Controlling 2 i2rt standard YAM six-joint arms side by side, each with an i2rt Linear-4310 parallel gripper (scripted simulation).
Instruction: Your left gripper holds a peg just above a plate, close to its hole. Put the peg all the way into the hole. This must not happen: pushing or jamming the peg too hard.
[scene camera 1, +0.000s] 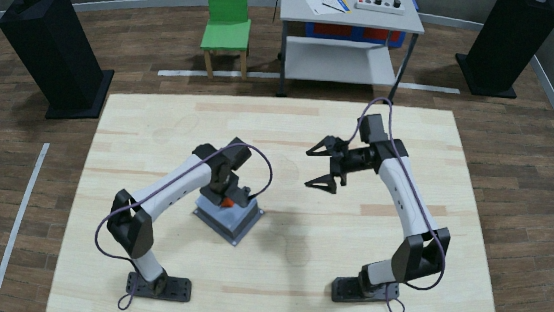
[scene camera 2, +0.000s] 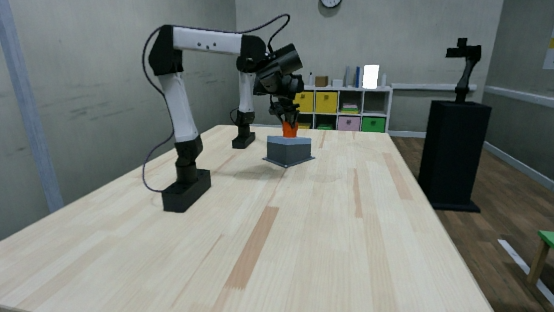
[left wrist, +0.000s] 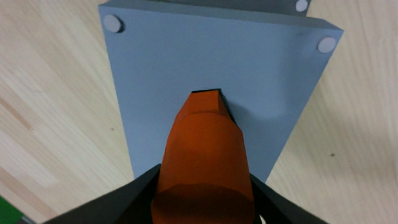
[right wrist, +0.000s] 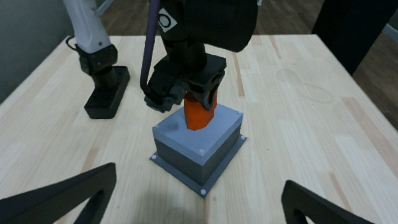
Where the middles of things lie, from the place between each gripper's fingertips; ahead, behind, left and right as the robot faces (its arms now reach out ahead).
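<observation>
The orange peg (left wrist: 204, 166) is 2 cm below my left hand (scene camera 1: 221, 194), and going by their middles, it is the nearest to my left hand of the things named here. The blue-grey plate (scene camera 1: 234, 215) is 7 cm below my left hand and 1 cm to the right of it. My right gripper (scene camera 2: 279, 94) is 180 mm above the orange peg, 240 mm to the right of it and 10 mm short of it, while the blue-grey plate is 230 mm below my right gripper and 230 mm to the left of it. By its middle, the blue-grey plate is nearer to my left hand than to my right gripper.
</observation>
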